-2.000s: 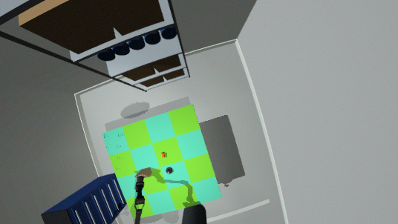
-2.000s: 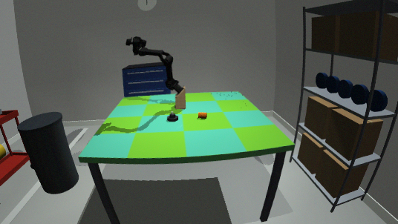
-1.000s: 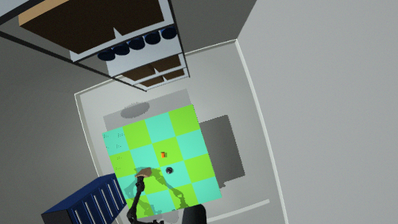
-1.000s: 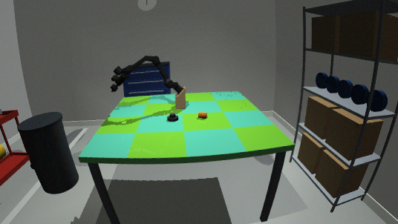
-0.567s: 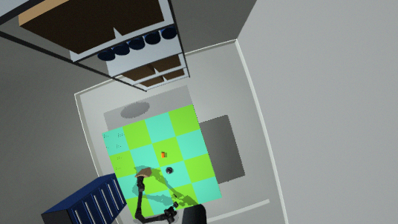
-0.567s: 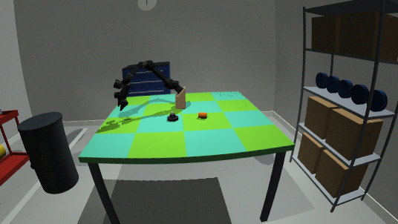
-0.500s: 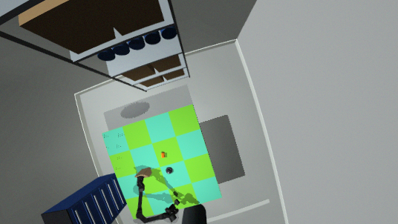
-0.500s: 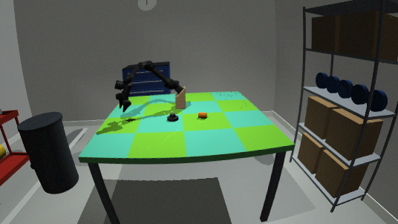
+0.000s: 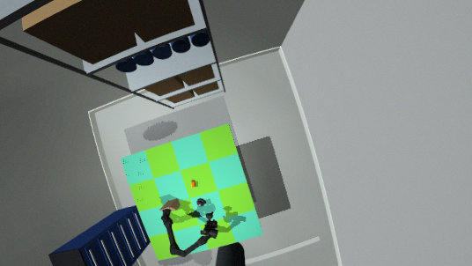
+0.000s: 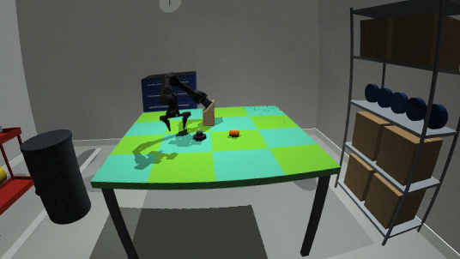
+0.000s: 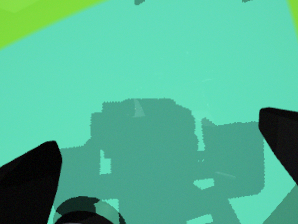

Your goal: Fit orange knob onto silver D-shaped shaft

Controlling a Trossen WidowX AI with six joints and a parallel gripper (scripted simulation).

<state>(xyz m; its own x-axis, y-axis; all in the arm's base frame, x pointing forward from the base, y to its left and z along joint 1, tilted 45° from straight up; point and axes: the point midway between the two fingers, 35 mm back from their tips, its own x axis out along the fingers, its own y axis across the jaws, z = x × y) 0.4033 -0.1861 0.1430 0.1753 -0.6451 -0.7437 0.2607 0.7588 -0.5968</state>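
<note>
The orange knob lies 10 cm behind my gripper tip, 37 cm to the left of it and 8 cm below it. The rest, counted from my gripper tip: dark round pedestal 11 cm behind, 14 cm to the left, 7 cm below.
</note>
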